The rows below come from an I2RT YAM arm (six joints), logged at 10 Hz.
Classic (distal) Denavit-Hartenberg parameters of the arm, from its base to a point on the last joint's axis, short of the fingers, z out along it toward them. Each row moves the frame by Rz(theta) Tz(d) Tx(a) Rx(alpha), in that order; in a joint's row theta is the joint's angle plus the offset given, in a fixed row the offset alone. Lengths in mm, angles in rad.
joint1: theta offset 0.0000; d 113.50; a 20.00; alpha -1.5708
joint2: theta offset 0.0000; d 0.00; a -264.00; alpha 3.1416
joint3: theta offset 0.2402; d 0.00; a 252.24; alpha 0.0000
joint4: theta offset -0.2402; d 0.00; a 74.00; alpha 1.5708
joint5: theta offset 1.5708; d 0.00; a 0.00; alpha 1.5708
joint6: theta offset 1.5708; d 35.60; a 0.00; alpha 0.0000
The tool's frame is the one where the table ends.
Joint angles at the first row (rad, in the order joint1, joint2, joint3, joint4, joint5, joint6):
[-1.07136, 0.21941, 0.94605, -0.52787, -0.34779, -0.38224]
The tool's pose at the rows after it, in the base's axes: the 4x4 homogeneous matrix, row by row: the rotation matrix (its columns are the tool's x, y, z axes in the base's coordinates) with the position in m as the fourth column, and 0 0 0 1 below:
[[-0.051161, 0.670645, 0.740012, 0.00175], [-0.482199, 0.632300, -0.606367, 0.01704], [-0.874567, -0.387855, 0.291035, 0.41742], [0, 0, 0, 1]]
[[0.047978, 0.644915, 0.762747, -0.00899], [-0.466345, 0.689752, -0.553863, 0.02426], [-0.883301, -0.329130, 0.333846, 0.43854], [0, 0, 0, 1]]
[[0.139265, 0.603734, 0.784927, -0.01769], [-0.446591, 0.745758, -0.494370, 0.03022], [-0.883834, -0.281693, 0.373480, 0.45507], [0, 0, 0, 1]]
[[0.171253, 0.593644, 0.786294, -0.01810], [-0.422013, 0.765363, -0.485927, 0.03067], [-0.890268, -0.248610, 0.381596, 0.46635], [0, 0, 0, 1]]
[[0.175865, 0.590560, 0.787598, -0.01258], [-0.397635, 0.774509, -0.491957, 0.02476], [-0.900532, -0.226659, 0.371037, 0.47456], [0, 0, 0, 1]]
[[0.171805, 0.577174, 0.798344, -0.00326], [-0.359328, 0.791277, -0.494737, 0.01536], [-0.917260, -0.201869, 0.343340, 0.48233], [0, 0, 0, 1]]
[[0.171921, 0.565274, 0.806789, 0.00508], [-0.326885, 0.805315, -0.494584, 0.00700], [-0.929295, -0.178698, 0.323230, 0.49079], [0, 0, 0, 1]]
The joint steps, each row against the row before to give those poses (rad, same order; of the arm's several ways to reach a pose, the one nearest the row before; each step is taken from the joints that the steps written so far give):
[0.06753, -0.02625, 0.06913, 0.01572, 0.04460, 0.06012]
[0.12095, 0.03981, 0.09515, -0.01437, 0.06328, 0.05218]
[0.07408, 0.02968, 0.07310, -0.00073, 0.01135, 0.05518]
[0.00344, 0.03609, 0.04814, -0.00263, -0.00384, 0.04030]
[-0.00002, 0.04422, 0.02750, 0.00463, 0.00331, 0.02118]
[-0.00001, 0.05642, 0.02730, -0.00091, -0.00600, 0.02431]
[-0.00004, 0.05473, 0.03232, 0.00095, -0.00641, 0.02321]

